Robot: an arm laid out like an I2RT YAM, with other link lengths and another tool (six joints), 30 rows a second.
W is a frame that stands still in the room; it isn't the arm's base.
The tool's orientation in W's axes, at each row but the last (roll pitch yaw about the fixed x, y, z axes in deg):
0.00, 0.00, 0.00
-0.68, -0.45, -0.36
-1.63, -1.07, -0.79
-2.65, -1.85, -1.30
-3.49, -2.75, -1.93
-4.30, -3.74, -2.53
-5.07, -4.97, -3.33
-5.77, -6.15, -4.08
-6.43, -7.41, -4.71
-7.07, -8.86, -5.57
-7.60, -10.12, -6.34
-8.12, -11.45, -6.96
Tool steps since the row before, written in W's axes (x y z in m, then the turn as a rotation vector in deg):
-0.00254, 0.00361, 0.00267, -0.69, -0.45, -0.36
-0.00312, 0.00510, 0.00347, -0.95, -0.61, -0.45
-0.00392, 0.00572, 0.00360, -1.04, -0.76, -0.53
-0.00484, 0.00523, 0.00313, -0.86, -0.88, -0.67
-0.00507, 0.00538, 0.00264, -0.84, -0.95, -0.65
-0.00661, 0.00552, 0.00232, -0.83, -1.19, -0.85
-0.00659, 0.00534, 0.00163, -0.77, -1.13, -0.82
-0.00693, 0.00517, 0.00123, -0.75, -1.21, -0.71
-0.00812, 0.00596, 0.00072, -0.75, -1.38, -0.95
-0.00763, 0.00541, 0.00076, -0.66, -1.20, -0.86
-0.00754, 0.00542, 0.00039, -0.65, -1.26, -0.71
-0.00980, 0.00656, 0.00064, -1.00, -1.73, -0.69
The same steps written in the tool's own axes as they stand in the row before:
-0.00254, 0.00361, 0.00267, -0.69, -0.45, -0.36
-0.00312, 0.00504, 0.00355, -0.95, -0.61, -0.45
-0.00393, 0.00556, 0.00383, -1.04, -0.76, -0.53
-0.00485, 0.00496, 0.00352, -0.86, -0.87, -0.68
-0.00512, 0.00502, 0.00320, -0.84, -0.94, -0.67
-0.00668, 0.00500, 0.00315, -0.83, -1.16, -0.89
-0.00672, 0.00473, 0.00265, -0.77, -1.10, -0.86
-0.00711, 0.00444, 0.00246, -0.73, -1.19, -0.76
-0.00842, 0.00504, 0.00240, -0.75, -1.33, -1.02
-0.00791, 0.00436, 0.00256, -0.67, -1.15, -0.92
-0.00790, 0.00428, 0.00239, -0.62, -1.23, -0.78
-0.01019, 0.00489, 0.00344, -0.90, -1.75, -0.78

